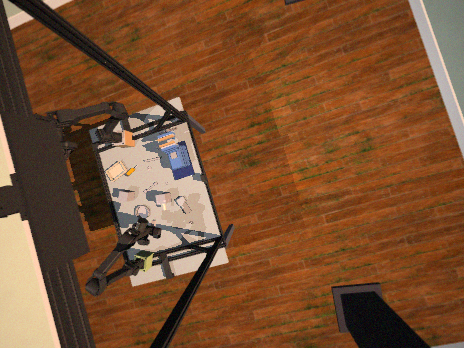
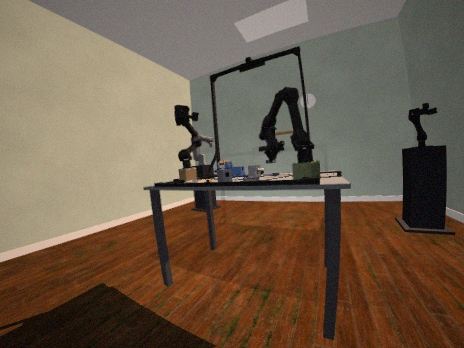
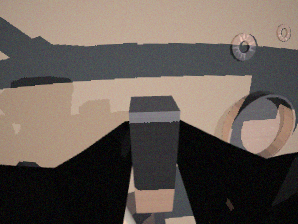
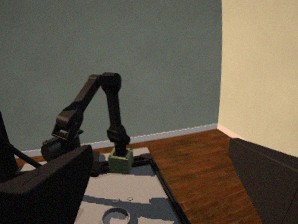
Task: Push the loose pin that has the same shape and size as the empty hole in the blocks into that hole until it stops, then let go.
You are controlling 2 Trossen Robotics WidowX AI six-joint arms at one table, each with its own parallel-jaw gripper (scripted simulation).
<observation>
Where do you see a round dish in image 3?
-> At 259, 129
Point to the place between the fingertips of my right gripper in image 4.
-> At 162, 149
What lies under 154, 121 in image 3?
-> A grey square pin.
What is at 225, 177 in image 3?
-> My left gripper.
</observation>
